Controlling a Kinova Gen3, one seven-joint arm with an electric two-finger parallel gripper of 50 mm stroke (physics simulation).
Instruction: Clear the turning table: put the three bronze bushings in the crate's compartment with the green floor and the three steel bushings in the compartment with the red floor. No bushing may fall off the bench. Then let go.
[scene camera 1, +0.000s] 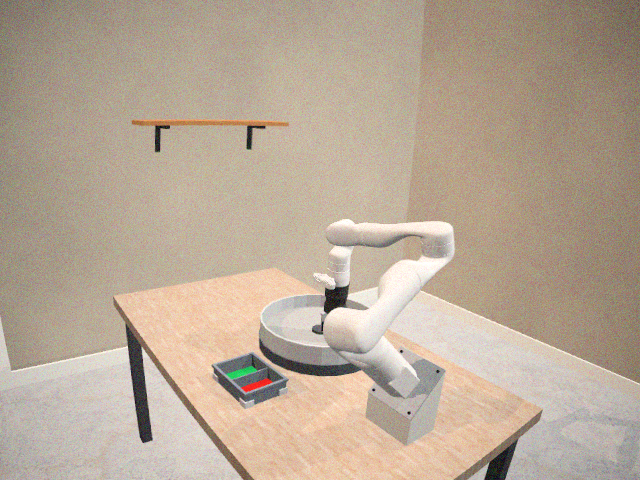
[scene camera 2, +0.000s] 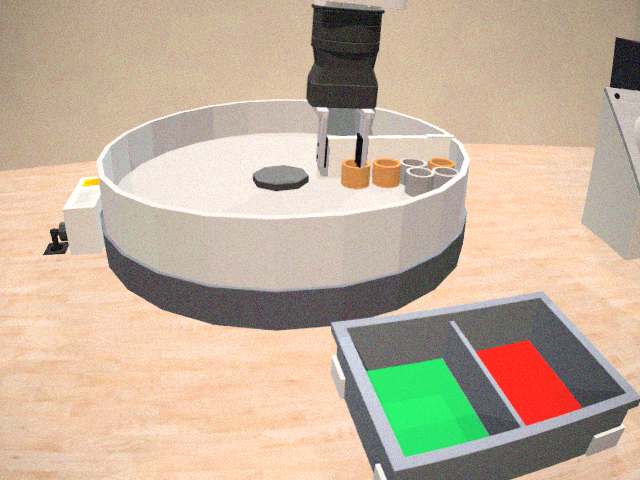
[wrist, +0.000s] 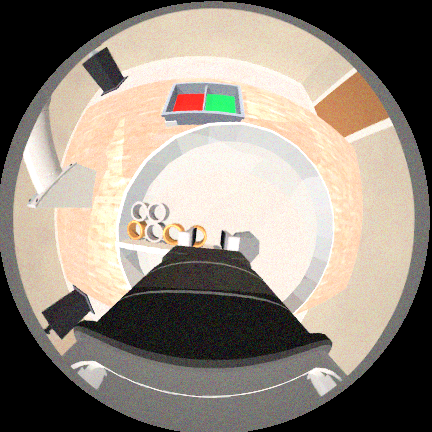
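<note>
My gripper (scene camera 2: 342, 168) (wrist: 208, 235) is open and empty, low inside the walled turning table (scene camera 1: 294, 347) (scene camera 2: 222, 248) (wrist: 325, 195). One finger overlaps the rim of the nearest bronze bushing (scene camera 2: 355, 176) (wrist: 204, 236); the other stands off to its hub side. Whether the finger touches it is unclear. A second bronze bushing (scene camera 2: 386, 174) (wrist: 166, 234) stands beside it. The third bronze bushing (scene camera 2: 440, 162) (wrist: 129, 230) stands near the wall among three steel bushings (scene camera 2: 419, 182) (wrist: 166, 212). The crate (scene camera 1: 240, 393) (scene camera 2: 361, 413) (wrist: 200, 118) has empty green (scene camera 2: 423, 408) and red (scene camera 2: 527, 382) compartments.
A dark hub (scene camera 2: 280, 177) (wrist: 248, 246) rises at the turning table's centre. A pale divider (scene camera 2: 403, 147) (wrist: 142, 246) runs behind the bushings to the wall. A white box (scene camera 2: 82, 222) stands left of the turning table. The arm's base block (scene camera 1: 408, 413) stands on the bench.
</note>
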